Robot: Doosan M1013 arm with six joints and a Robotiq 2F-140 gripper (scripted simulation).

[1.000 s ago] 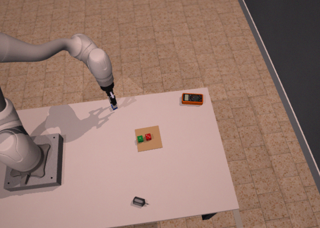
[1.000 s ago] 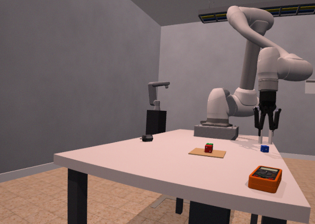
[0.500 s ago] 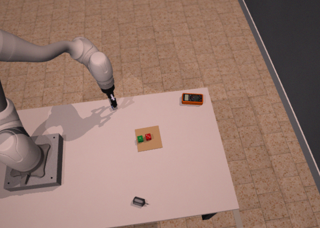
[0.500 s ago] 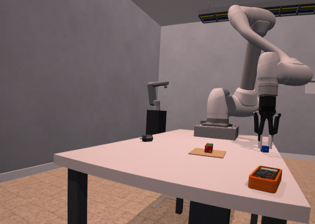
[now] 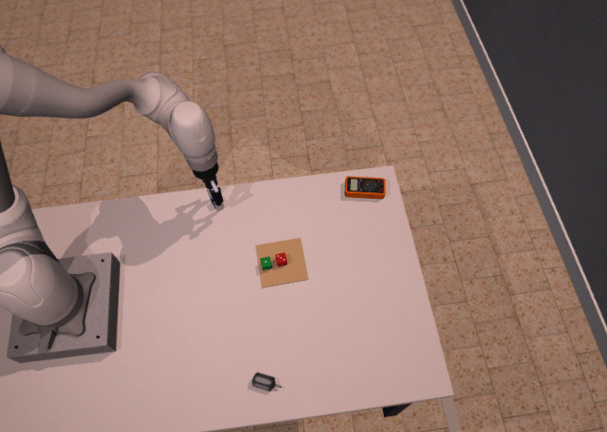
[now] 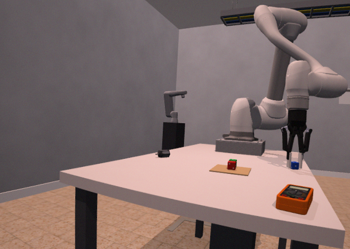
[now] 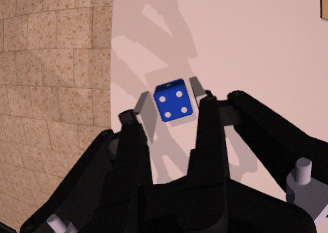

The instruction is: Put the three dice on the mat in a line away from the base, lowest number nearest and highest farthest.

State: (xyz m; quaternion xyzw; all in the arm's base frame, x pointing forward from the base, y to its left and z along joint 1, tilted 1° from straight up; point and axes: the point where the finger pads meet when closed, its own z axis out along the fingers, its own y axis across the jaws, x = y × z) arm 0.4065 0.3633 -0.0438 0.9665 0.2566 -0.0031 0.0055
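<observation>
Now: the blue die 2 cm below my hand. Also, from my hand: red die 21 cm ahead, 21 cm to the right, 2 cm below; green die 17 cm ahead, 22 cm to the right, 2 cm below; tan mat 21 cm ahead, 21 cm to the right, 3 cm below.
</observation>
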